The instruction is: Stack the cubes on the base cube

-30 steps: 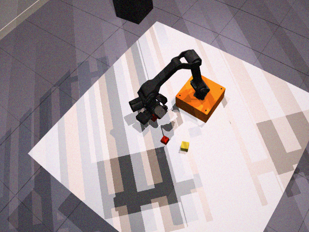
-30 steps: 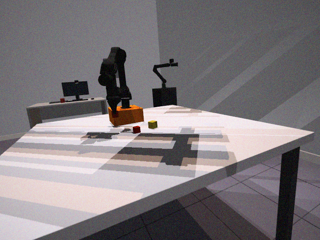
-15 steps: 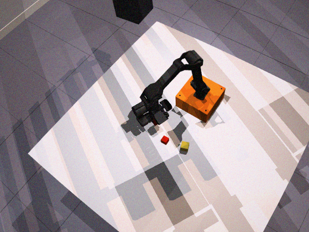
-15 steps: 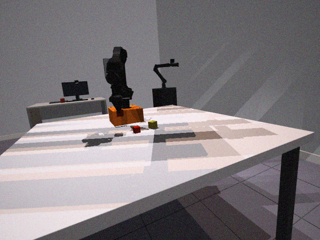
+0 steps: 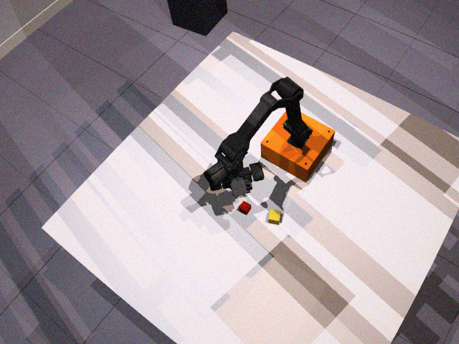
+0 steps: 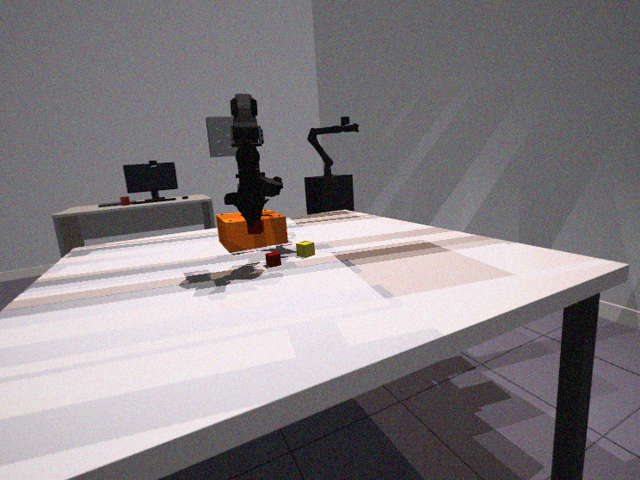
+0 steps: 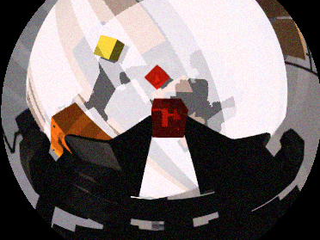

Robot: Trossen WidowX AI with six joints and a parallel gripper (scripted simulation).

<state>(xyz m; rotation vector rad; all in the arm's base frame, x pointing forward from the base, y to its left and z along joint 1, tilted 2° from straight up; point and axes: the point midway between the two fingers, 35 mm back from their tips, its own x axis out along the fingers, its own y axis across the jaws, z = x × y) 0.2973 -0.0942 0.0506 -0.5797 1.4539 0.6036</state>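
My gripper tip is now 15 cm to the right of the yellow base cube and 10 cm above it.
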